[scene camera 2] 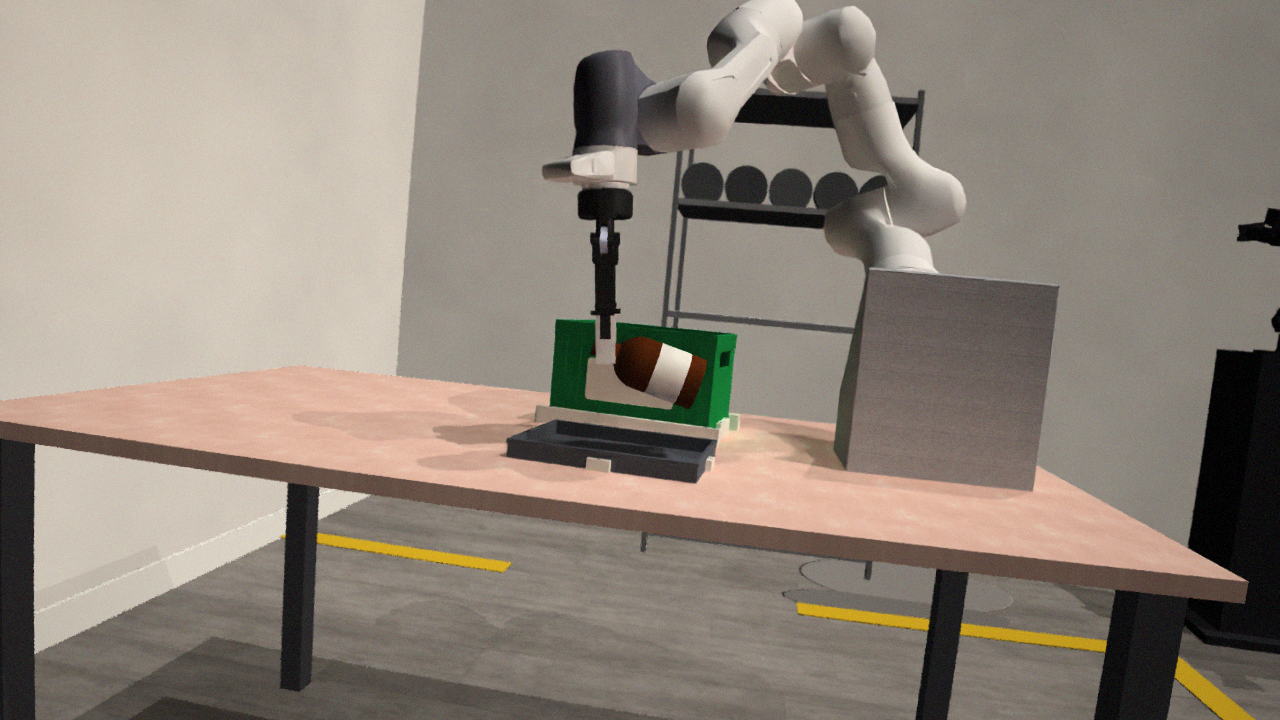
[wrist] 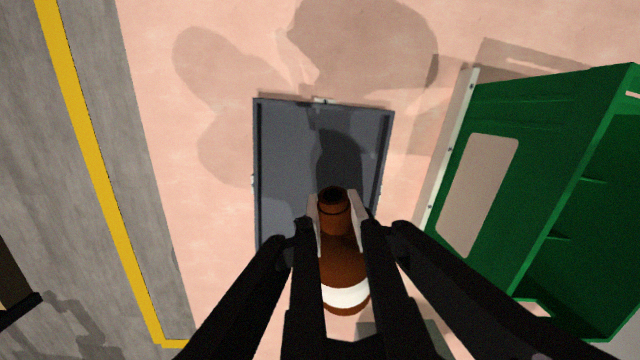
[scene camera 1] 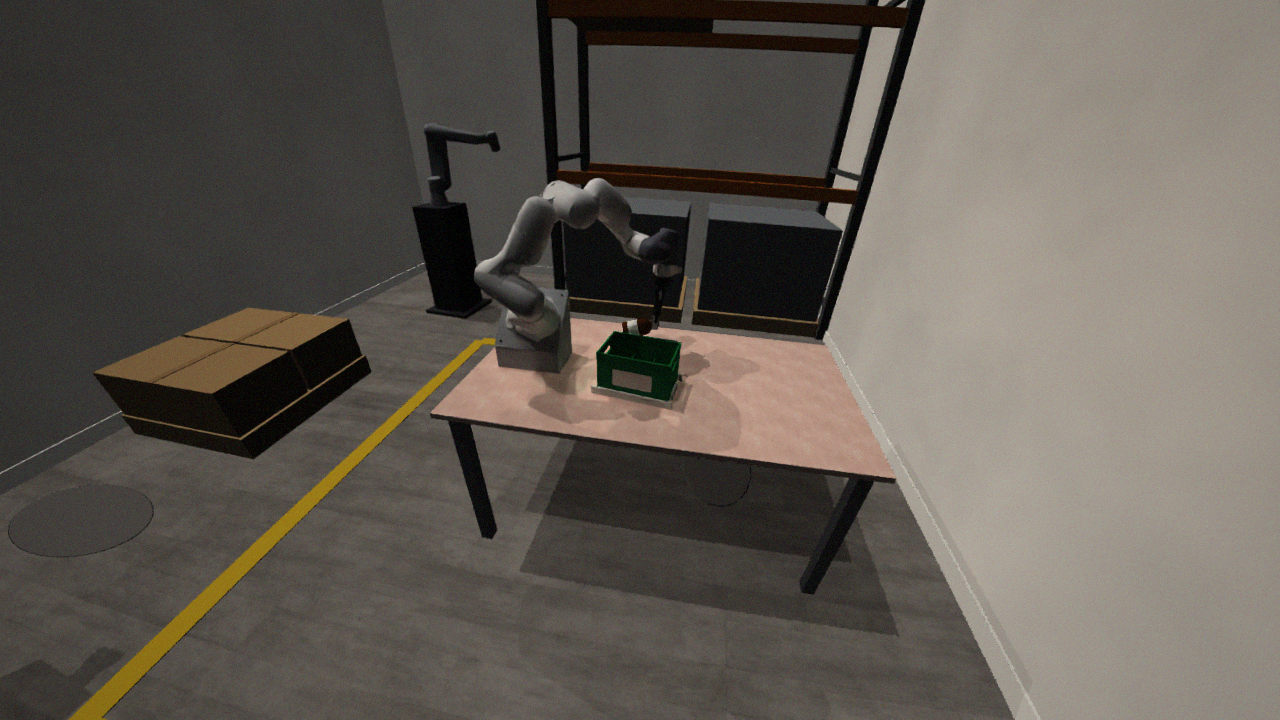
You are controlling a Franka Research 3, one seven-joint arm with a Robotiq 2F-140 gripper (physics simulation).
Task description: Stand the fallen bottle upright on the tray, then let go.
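Observation:
The brown bottle (scene camera 1: 643, 328) (scene camera 2: 637, 362) (wrist: 342, 265) with a white label hangs in the air above the dark tray (scene camera 2: 550, 454) (wrist: 285, 150). It is tilted well over towards lying, its base end a little lower than its neck and pointing to the robot base's side in scene camera 2. My gripper (scene camera 1: 656, 324) (scene camera 2: 605, 347) (wrist: 333, 204) points down and is shut on the bottle's neck, one pale fingertip pad on each side. The bottle is clear of the tray. The tray is hidden behind the crate in scene camera 1.
A green crate (scene camera 1: 608, 374) (scene camera 2: 568, 367) (wrist: 540, 120) stands beside the tray, within a pale low edging (scene camera 2: 626, 420) (wrist: 449, 150). The robot's grey base block (scene camera 1: 534, 351) (scene camera 2: 953, 380) stands on the same table (scene camera 1: 769, 402) (scene camera 2: 358, 429) (wrist: 215, 210).

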